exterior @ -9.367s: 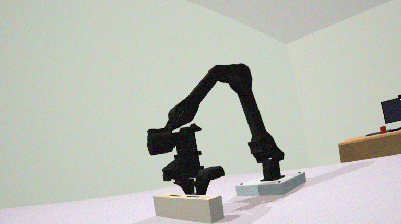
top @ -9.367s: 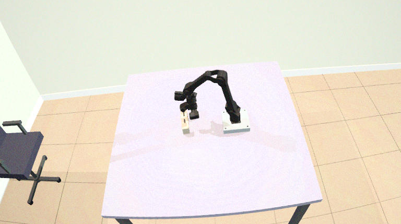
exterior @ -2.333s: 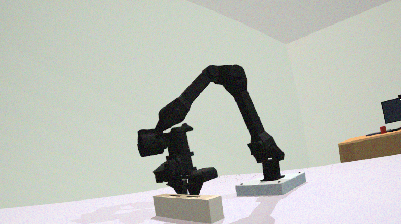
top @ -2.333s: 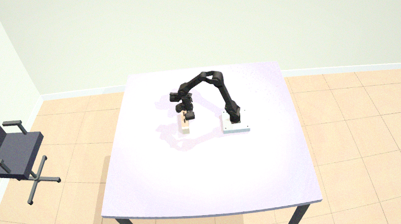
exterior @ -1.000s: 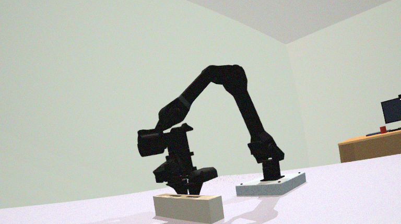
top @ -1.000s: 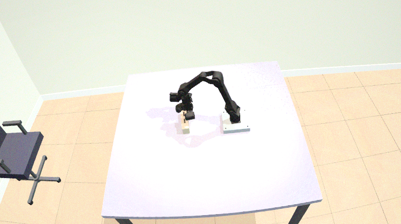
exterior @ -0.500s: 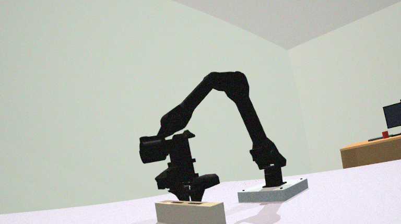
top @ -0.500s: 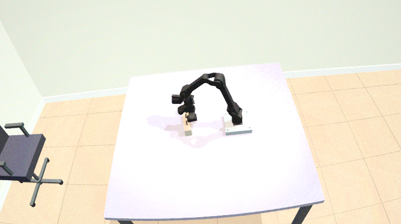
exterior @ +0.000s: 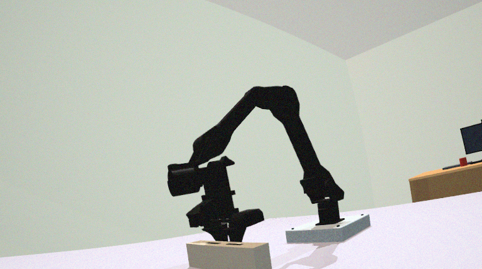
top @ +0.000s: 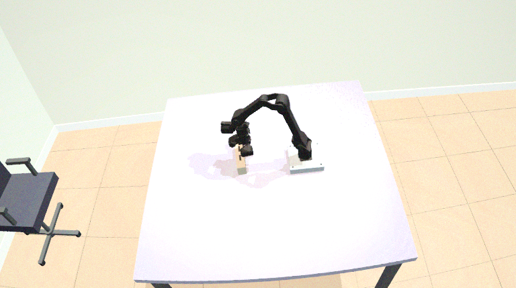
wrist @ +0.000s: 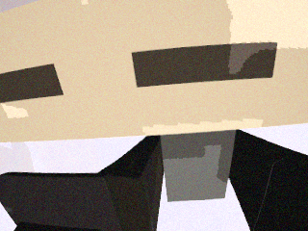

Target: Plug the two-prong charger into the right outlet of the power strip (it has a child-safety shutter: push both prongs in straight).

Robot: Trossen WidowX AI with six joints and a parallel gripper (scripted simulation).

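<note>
Now: the dark grey two-prong charger 2 cm ahead of my gripper tip and 1 cm above it.
</note>
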